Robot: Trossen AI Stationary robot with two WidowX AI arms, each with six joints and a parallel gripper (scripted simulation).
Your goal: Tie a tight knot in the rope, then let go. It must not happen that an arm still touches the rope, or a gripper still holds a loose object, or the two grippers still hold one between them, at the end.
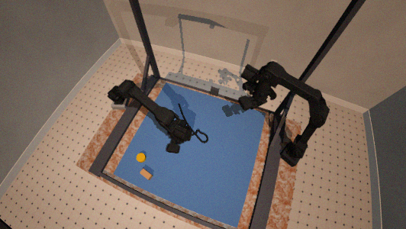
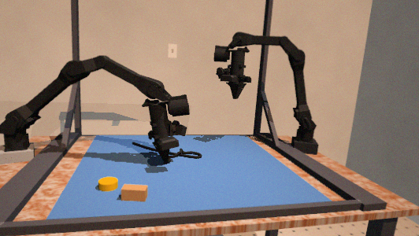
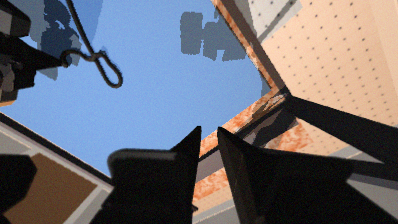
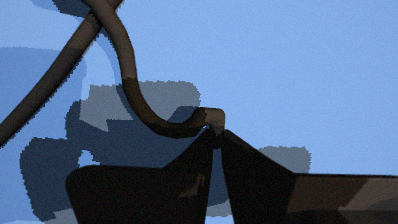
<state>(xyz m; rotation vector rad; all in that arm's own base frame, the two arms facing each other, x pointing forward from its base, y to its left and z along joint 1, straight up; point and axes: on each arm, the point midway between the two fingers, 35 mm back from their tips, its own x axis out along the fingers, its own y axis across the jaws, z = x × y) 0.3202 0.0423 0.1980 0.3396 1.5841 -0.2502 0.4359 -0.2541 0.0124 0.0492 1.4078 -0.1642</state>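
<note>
The blue mat is 80 mm to the left of my right hand, 40 mm below it and 20 mm behind it. The rest, counted from my right hand: yellow disc 170 mm to the right, 160 mm ahead, 30 mm below; then orange block 240 mm ahead, 100 mm to the right, 20 mm below.
</note>
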